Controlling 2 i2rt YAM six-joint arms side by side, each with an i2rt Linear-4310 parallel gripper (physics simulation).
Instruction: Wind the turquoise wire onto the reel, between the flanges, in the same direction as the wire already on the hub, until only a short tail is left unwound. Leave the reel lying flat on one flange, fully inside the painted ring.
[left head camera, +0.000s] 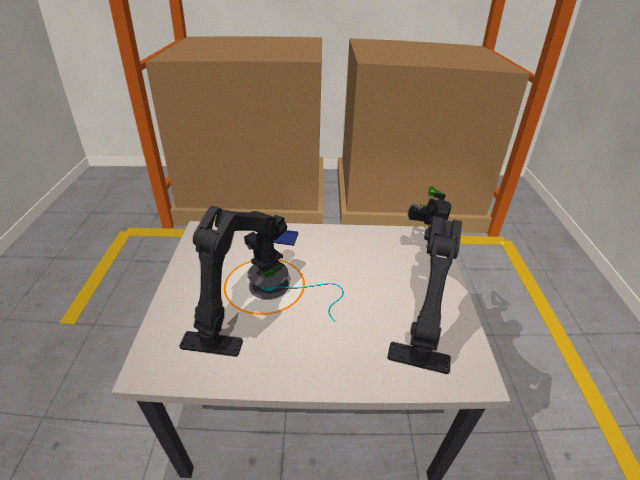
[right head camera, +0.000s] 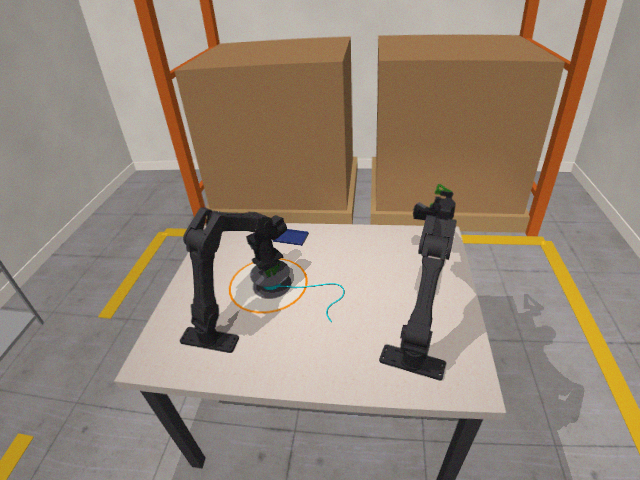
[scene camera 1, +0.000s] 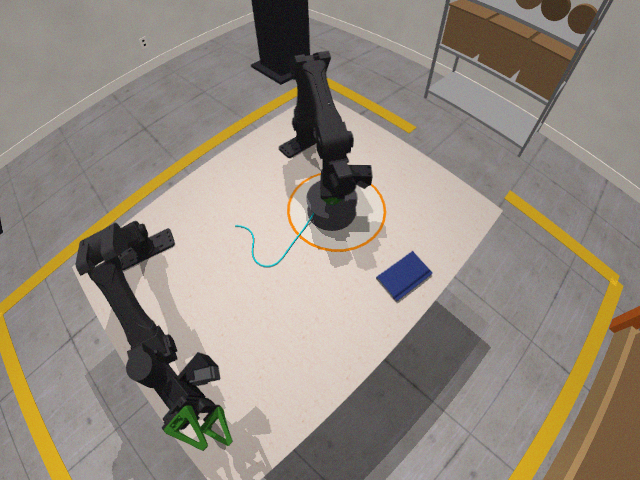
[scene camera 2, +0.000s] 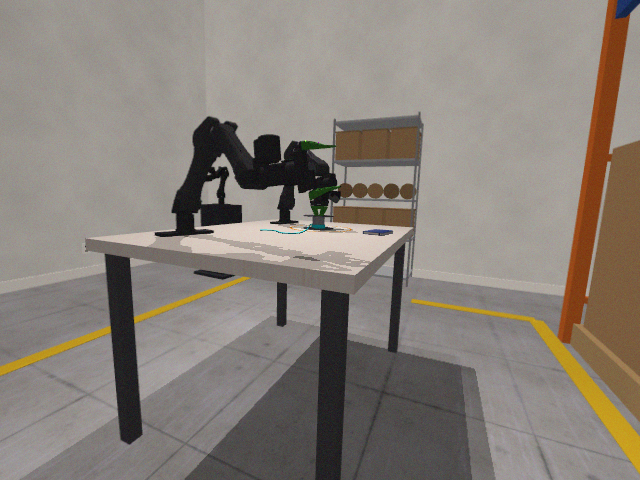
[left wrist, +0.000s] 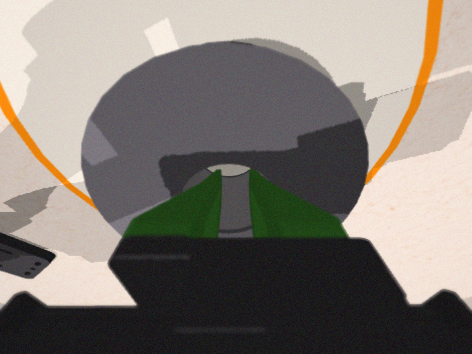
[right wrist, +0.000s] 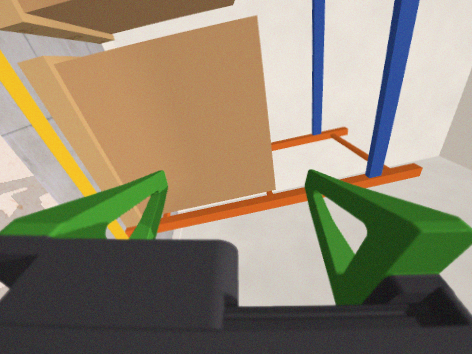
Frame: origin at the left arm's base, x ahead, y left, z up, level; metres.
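Seen in the pictures: left gripper, between the fingertips: (left head camera: 269, 277) (right head camera: 271, 276) (scene camera 1: 331, 204) (scene camera 2: 318, 220) (left wrist: 235, 176); right gripper, between the fingertips: (left head camera: 426, 195) (right head camera: 435, 194) (scene camera 1: 218, 446) (scene camera 2: 337, 166) (right wrist: 236, 177); left arm's base, origin of its link: (left head camera: 211, 344) (right head camera: 209, 340) (scene camera 1: 305, 141) (scene camera 2: 284, 223); right arm's base, origin of its link: (left head camera: 418, 358) (right head camera: 412, 362) (scene camera 1: 146, 249) (scene camera 2: 185, 234).
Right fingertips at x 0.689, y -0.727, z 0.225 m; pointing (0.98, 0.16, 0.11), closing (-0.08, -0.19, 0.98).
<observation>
Pixels of each thing's top centre, then the offset from my right fingertips to it. "*": a spot on its surface instead. Level surfaces: height alone.
- dark grey reel, centre of its top: (left wrist: 228, 203) (scene camera 1: 332, 197) (left head camera: 267, 272) (right head camera: 269, 272) (scene camera 2: 318, 215) dx -0.387, dy +0.598, dz -0.160 m
- Turquoise wire, a spot on its surface: (scene camera 1: 266, 266) * dx -0.355, dy +0.328, dz -0.223 m
- blue book-like block, centre of its top: (scene camera 1: 405, 274) (left head camera: 280, 235) (right head camera: 290, 235) (scene camera 2: 378, 230) dx -0.081, dy +0.611, dz -0.213 m
- table, height of its surface: dz -0.226 m
The dark grey reel (left head camera: 258, 279) (right head camera: 261, 281) (scene camera 1: 336, 218) (left wrist: 225, 100) lies flat on one flange inside the orange painted ring (left head camera: 225, 286) (scene camera 1: 385, 211) (left wrist: 433, 30). Turquoise wire (left head camera: 323, 284) (right head camera: 323, 284) (scene camera 1: 266, 266) leaves the hub, crosses the ring and curves over the table in an S to a loose end. My left gripper (left head camera: 271, 270) (scene camera 1: 331, 200) (scene camera 2: 318, 210) (left wrist: 235, 176) points down at the reel's centre hole; its fingers are nearly together, with nothing gripped between them. How deep the tips reach is unclear. My right gripper (scene camera 1: 216, 444) (right wrist: 236, 177) is open and empty, far from the reel.
A blue book-like block (left head camera: 287, 237) (right head camera: 294, 237) (scene camera 1: 404, 276) lies near the table's far edge, beyond the ring. The table (left head camera: 351, 361) (scene camera 1: 289, 330) carries both arm bases. Large cardboard boxes (left head camera: 248, 129) (left head camera: 434, 139) stand beyond the table.
</observation>
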